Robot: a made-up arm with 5 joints. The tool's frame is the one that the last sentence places. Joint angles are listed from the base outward.
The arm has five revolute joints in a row. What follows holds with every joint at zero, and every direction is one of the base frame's.
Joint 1 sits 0.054 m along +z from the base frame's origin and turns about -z.
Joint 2 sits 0.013 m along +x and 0.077 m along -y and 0.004 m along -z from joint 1 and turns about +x.
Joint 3 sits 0.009 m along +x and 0.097 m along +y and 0.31 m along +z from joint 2 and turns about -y.
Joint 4 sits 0.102 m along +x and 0.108 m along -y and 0.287 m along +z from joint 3 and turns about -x.
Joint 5 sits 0.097 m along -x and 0.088 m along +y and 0.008 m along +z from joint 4 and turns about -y.
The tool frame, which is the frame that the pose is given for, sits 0.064 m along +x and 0.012 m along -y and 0.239 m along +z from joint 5; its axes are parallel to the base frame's.
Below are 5 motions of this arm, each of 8 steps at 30 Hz.
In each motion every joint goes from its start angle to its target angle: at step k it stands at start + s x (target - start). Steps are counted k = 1, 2, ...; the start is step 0. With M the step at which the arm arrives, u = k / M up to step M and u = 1 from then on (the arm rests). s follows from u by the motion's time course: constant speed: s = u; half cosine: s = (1 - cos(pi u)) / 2; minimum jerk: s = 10 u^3 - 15 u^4 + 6 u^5.
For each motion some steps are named. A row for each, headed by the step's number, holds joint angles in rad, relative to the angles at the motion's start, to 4 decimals.
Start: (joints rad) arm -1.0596 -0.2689 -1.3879 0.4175 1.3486
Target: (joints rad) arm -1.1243 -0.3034 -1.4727 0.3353 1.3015
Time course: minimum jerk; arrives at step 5
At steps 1, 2, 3, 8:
1: -0.0037 -0.0020 -0.0049 -0.0048 -0.0027
2: -0.0205 -0.0110 -0.0269 -0.0261 -0.0150
3: -0.0442 -0.0235 -0.0579 -0.0561 -0.0321
8: -0.0647 -0.0345 -0.0848 -0.0822 -0.0471

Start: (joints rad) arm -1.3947 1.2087 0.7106 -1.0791 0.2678
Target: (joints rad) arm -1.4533 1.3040 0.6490 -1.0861 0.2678
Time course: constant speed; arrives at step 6
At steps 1, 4, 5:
1: -0.0098 0.0159 -0.0103 -0.0012 0.0000
4: -0.0391 0.0635 -0.0411 -0.0047 0.0000
5: -0.0488 0.0794 -0.0513 -0.0058 0.0000

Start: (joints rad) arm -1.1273 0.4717 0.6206 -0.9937 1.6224
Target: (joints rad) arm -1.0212 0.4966 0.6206 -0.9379 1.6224
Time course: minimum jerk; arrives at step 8
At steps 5, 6, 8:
5: 0.0769 0.0180 0.0000 0.0404 0.0000
6: 0.0951 0.0223 0.0000 0.0500 0.0000
8: 0.1061 0.0249 0.0000 0.0558 0.0000

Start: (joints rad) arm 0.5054 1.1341 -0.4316 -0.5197 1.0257
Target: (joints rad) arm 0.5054 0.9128 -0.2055 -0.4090 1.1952
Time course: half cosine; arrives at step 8
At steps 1, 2, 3, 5, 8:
1: 0.0000 -0.0084 0.0086 0.0042 0.0065
2: 0.0000 -0.0324 0.0331 0.0162 0.0248
3: 0.0000 -0.0683 0.0698 0.0342 0.0523
5: 0.0000 -0.1530 0.1563 0.0765 0.1172
8: 0.0000 -0.2213 0.2261 0.1107 0.1695

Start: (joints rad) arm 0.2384 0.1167 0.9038 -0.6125 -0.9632
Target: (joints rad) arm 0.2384 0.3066 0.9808 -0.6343 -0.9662
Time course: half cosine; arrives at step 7
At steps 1, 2, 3, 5, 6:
1: 0.0000 0.0094 0.0038 -0.0011 -0.0001
2: 0.0000 0.0357 0.0145 -0.0041 -0.0006
3: 0.0000 0.0738 0.0299 -0.0085 -0.0012
5: 0.0000 0.1542 0.0625 -0.0177 -0.0024
6: 0.0000 0.1805 0.0732 -0.0207 -0.0029

